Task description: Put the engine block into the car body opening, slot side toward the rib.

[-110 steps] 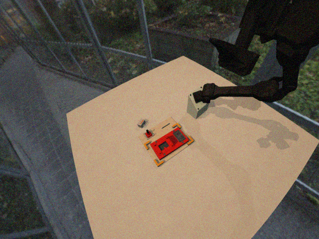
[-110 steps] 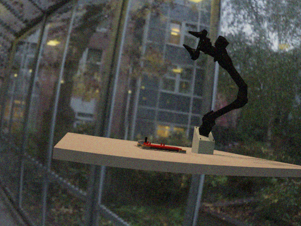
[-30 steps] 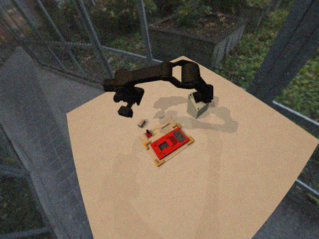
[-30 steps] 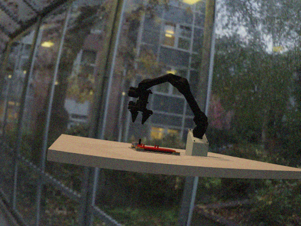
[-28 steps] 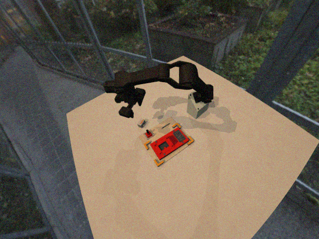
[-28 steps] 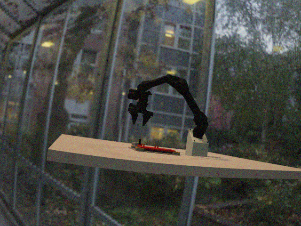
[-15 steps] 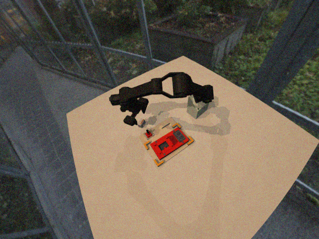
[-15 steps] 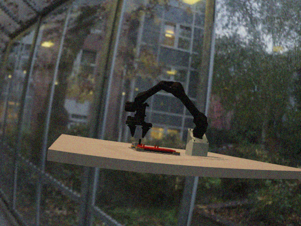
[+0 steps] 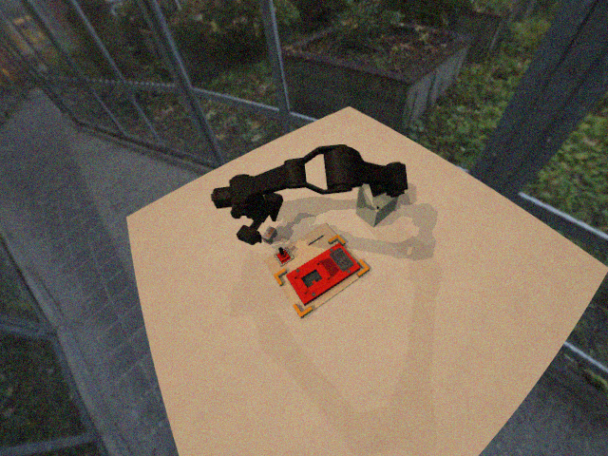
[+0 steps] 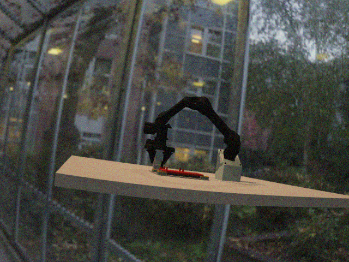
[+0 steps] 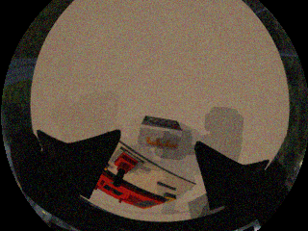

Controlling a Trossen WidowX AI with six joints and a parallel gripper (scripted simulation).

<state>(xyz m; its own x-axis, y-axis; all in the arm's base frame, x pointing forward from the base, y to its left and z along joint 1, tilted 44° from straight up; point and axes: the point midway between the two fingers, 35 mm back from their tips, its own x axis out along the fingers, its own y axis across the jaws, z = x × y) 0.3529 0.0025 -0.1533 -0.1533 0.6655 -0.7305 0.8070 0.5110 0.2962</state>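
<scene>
The engine block is 3 cm below my gripper tip.
</scene>
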